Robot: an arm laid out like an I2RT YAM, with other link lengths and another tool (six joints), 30 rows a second.
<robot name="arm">
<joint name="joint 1" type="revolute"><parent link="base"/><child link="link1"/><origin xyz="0 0 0.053" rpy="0 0 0"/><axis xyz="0 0 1"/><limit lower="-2.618" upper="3.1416"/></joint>
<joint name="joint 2" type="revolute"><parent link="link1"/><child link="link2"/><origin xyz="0.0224 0.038 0.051" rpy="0 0 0"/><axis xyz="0 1 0"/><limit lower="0" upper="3.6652"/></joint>
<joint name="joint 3" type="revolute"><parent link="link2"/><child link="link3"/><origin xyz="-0.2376 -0.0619 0" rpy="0 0 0"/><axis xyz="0 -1 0"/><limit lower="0" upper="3.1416"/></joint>
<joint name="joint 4" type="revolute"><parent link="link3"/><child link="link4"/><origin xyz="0.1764 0.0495 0.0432" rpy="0 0 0"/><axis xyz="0 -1 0"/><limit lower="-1.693" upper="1.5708"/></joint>
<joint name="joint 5" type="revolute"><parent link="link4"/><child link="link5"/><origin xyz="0.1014 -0.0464 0.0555" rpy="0 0 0"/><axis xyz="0 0 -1"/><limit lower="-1.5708" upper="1.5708"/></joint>
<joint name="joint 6" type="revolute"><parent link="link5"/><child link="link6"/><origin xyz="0.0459 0 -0.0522" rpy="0 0 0"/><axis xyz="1 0 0"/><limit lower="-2.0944" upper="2.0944"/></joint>
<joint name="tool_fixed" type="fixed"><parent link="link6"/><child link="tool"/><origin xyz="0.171 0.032 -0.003" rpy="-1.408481 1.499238 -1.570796"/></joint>
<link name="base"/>
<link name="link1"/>
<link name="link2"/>
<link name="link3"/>
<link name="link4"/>
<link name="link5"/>
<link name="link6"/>
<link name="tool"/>
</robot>
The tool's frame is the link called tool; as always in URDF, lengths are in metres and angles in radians.
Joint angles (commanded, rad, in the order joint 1, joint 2, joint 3, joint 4, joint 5, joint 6), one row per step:
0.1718, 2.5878, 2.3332, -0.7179, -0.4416, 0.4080
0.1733, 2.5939, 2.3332, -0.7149, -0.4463, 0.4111
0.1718, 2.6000, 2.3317, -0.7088, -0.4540, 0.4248
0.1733, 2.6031, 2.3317, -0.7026, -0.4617, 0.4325
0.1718, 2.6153, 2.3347, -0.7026, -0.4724, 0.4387
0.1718, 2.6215, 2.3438, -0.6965, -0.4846, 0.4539
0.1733, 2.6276, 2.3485, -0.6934, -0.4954, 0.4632
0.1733, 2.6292, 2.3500, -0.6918, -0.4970, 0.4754
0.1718, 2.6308, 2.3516, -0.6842, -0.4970, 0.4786
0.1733, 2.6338, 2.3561, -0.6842, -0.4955, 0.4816
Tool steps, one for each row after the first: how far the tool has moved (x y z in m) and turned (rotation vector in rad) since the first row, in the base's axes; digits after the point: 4 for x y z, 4 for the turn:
-0.0006, 0.0016, -0.0024, 0.0046, 0.0053, 0.0018
-0.0003, 0.0021, -0.0043, 0.0165, 0.0149, -0.0056
-0.0001, 0.0043, -0.0041, 0.0265, 0.0170, -0.0054
-0.0014, 0.0051, -0.0086, 0.0362, 0.0309, -0.0056
0.0006, 0.0075, -0.0064, 0.0540, 0.0319, -0.0098
0.0005, 0.0103, -0.0063, 0.0668, 0.0370, -0.0089
0.0012, 0.0105, -0.0061, 0.0735, 0.0422, -0.0169
0.0035, 0.0100, -0.0051, 0.0762, 0.0364, -0.0205
0.0041, 0.0107, -0.0053, 0.0765, 0.0363, -0.0220

